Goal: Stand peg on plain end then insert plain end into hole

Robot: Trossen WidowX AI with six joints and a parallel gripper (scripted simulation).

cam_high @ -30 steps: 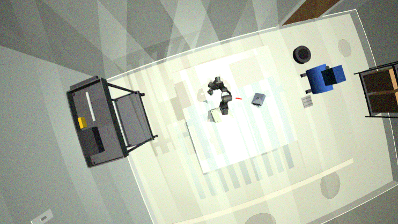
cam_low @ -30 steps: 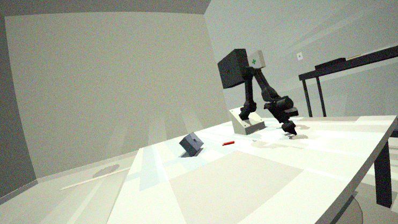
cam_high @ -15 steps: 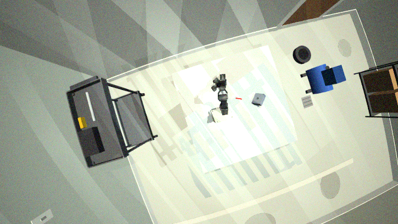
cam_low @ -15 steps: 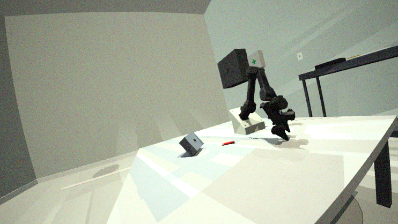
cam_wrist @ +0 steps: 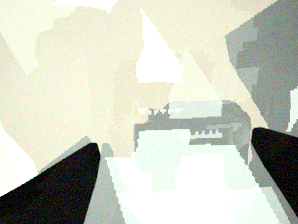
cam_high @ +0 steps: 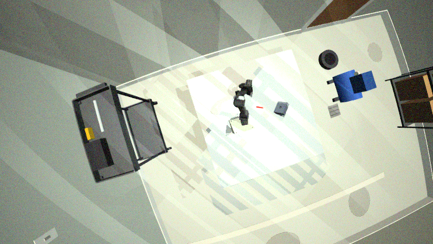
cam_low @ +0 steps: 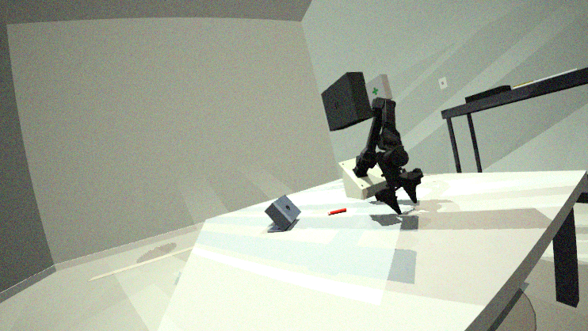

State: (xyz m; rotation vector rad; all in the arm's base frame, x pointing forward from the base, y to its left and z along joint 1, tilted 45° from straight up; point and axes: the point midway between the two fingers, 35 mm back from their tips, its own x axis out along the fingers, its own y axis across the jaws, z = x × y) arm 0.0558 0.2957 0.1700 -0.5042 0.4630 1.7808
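The red peg is 19 cm ahead of my gripper tip and 21 cm to the right of it. From my gripper tip the other things lie so: sloped panel (39 cm ahead, 27 cm to the right, 5 cm above).
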